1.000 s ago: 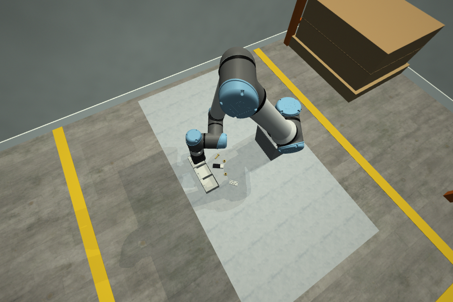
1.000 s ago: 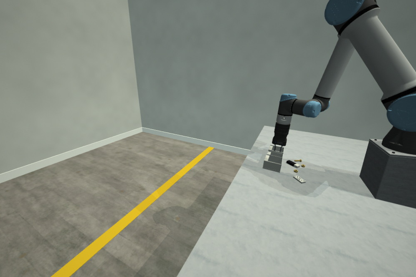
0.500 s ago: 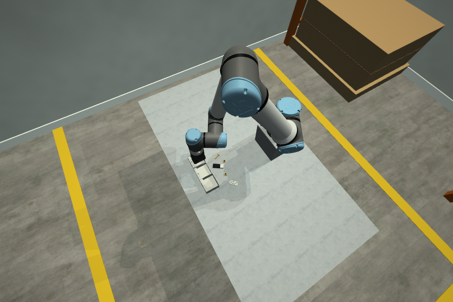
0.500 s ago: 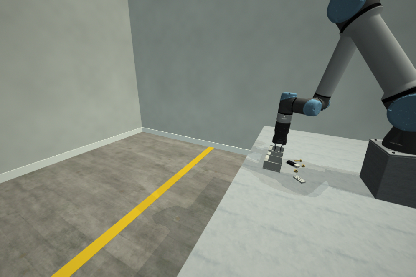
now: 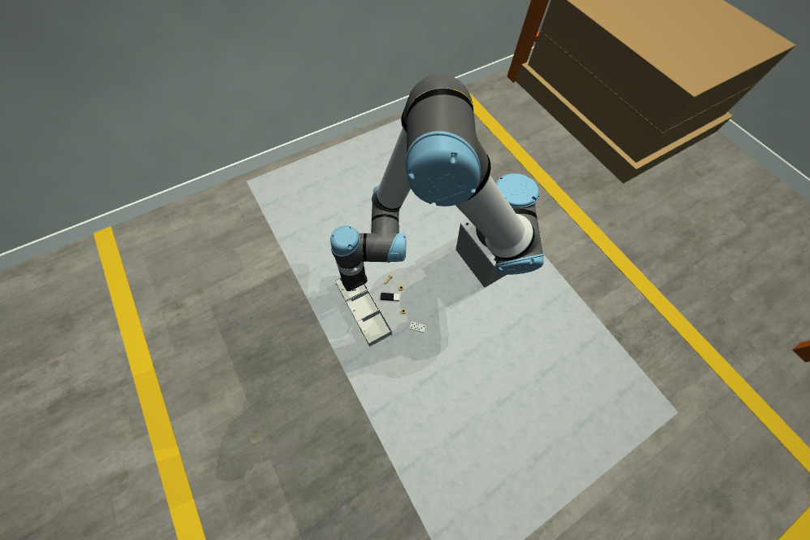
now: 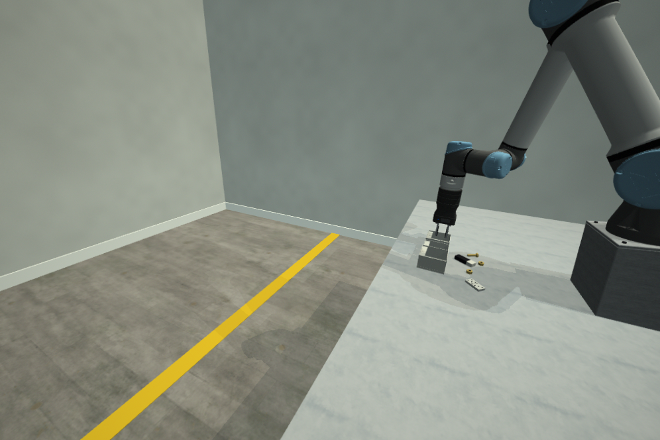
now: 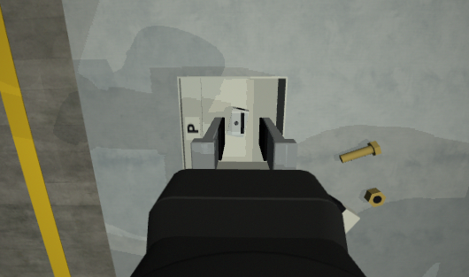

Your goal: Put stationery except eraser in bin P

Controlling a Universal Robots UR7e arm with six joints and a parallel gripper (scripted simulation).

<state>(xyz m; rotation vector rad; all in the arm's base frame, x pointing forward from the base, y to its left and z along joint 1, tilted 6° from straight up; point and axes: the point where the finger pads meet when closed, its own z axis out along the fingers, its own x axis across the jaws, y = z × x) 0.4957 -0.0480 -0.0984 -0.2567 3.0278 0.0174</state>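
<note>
Now: hand 4 cm above the grey pencil sharpener. The rest, counted from my hand: black-and-white eraser (11 cm behind, 8 cm to the left, 5 cm below); then bin (1 cm behind, 8 cm to the left, 4 cm below); then brass bolt (13 cm behind, 1 cm to the left, 5 cm below).
</note>
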